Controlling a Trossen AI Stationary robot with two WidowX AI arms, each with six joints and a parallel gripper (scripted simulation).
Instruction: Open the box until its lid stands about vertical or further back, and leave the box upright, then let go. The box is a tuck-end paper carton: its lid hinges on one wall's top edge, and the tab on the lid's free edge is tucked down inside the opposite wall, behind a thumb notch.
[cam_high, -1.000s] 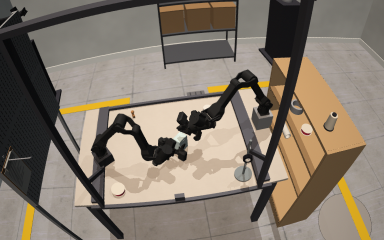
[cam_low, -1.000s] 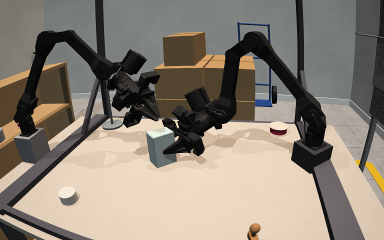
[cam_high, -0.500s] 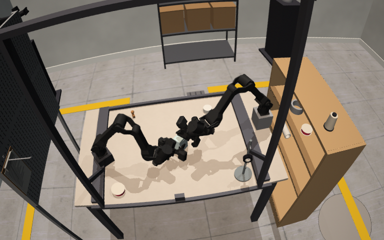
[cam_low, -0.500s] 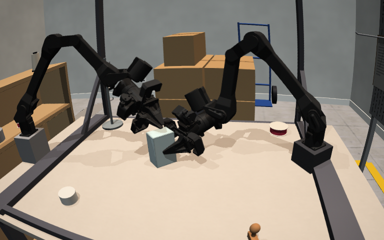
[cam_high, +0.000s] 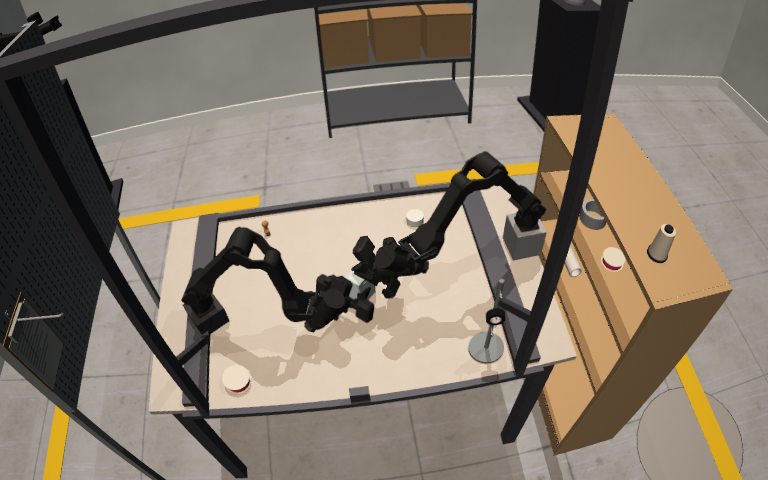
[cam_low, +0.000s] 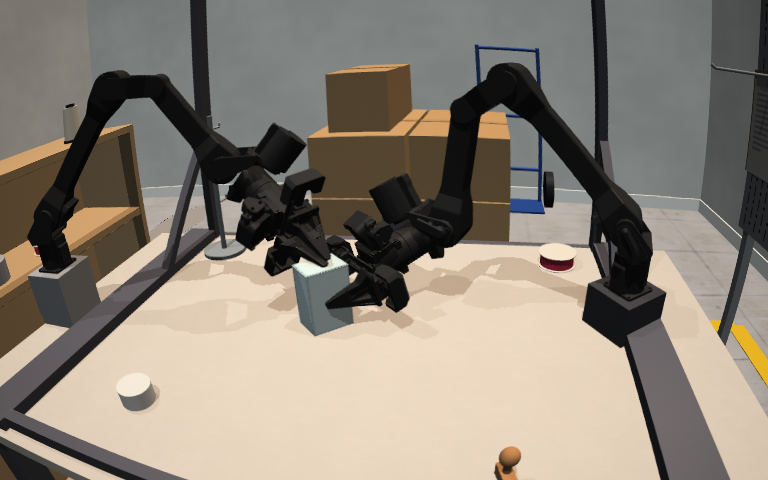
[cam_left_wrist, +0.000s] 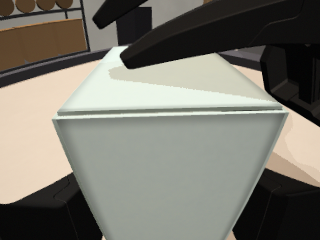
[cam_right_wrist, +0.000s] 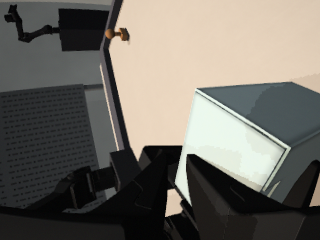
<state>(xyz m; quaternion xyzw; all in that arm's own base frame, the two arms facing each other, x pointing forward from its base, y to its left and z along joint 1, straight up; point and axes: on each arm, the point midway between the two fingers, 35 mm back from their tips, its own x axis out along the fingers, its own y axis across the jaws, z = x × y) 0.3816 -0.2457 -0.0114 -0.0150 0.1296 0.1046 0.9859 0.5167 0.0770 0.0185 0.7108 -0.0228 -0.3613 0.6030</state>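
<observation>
My left hand is 20 mm to the left of the pale green carton, 20 mm short of it and 10 mm below it. The rest, counted from my left hand: white puck: 260 mm ahead, 250 mm to the right, 40 mm below; then brown stamp: 350 mm ahead, 220 mm to the left, 30 mm below; then wooden shelf unit: 830 mm to the right, 280 mm below, 90 mm behind.
</observation>
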